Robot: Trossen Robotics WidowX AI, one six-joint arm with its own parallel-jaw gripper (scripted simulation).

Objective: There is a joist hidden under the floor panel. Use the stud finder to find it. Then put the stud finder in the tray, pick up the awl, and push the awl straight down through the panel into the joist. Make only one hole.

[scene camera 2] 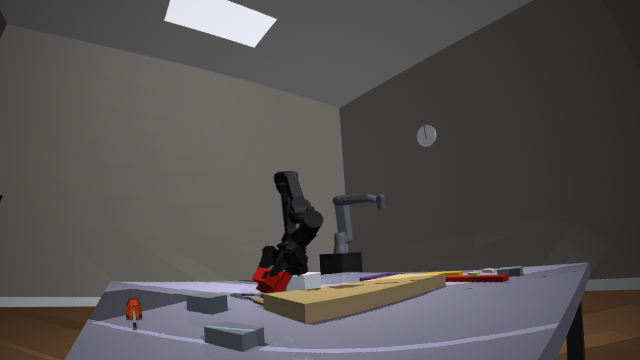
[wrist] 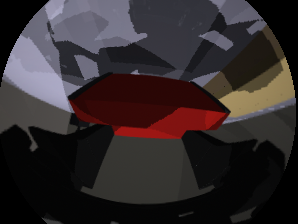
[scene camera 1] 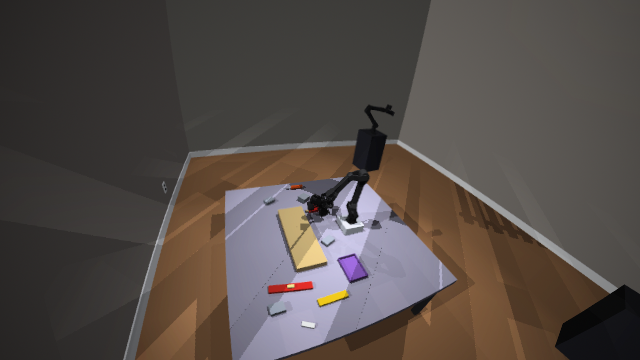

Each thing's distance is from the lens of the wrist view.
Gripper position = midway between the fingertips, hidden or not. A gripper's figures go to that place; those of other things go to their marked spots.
my gripper [wrist: 149, 123]: 10 cm
red stud finder [wrist: 135, 105]: 4 cm
